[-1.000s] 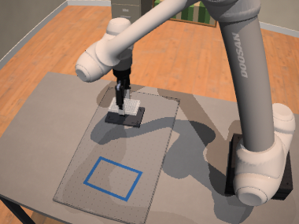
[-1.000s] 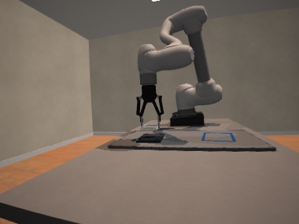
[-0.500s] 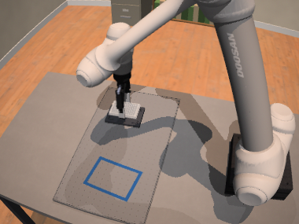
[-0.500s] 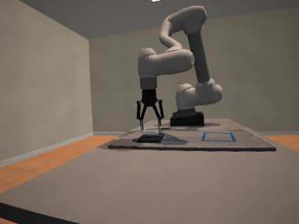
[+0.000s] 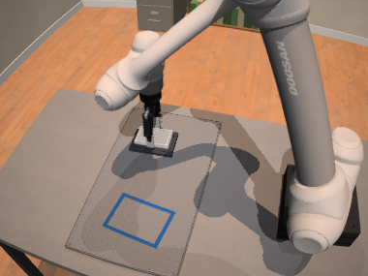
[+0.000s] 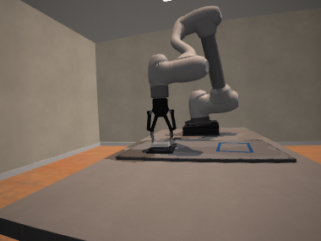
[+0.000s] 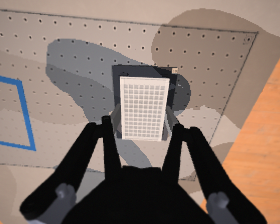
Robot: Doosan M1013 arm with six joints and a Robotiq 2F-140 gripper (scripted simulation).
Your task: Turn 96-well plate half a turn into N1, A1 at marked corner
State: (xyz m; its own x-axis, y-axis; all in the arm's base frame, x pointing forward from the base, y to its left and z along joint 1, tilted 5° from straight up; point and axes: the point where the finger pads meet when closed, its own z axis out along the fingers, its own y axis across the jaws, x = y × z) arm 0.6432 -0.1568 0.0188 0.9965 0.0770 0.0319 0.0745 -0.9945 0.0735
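Now: hand 20 mm above the white 96-well plate. From my hand the other things lie so: corner mark: 80 mm ahead, 50 mm to the right, 40 mm below; then plate nest N1: 50 mm below.
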